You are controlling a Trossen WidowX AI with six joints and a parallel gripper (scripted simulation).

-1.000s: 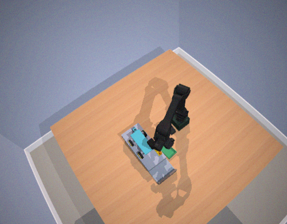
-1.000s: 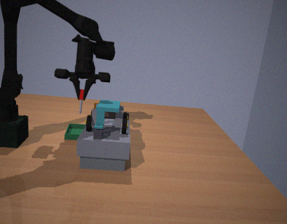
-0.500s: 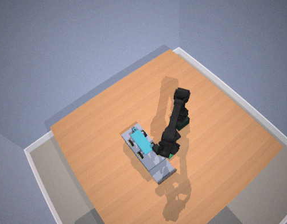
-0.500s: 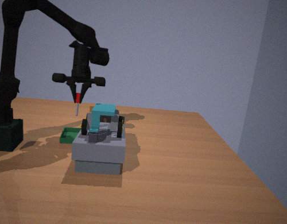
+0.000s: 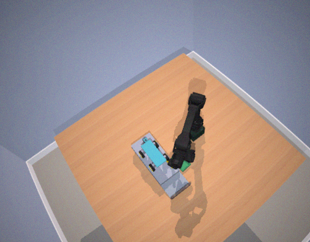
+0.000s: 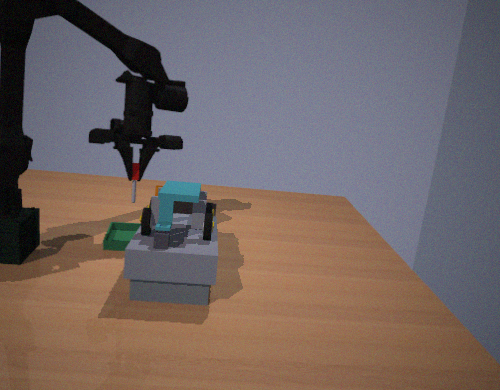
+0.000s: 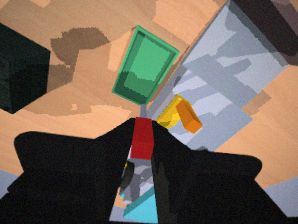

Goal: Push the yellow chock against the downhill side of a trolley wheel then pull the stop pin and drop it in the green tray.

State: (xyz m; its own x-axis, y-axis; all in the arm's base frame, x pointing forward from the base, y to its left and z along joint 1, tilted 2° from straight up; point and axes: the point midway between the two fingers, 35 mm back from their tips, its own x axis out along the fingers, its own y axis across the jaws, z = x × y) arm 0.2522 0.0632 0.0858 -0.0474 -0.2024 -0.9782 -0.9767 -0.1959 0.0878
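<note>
My gripper tip is now right at the red-headed stop pin. The rest, counted from my gripper tip: yellow chock 5 cm below, 5 cm ahead, 2 cm to the right; trolley 13 cm to the right, 8 cm ahead, 2 cm below; green tray 14 cm below, 2 cm behind.
</note>
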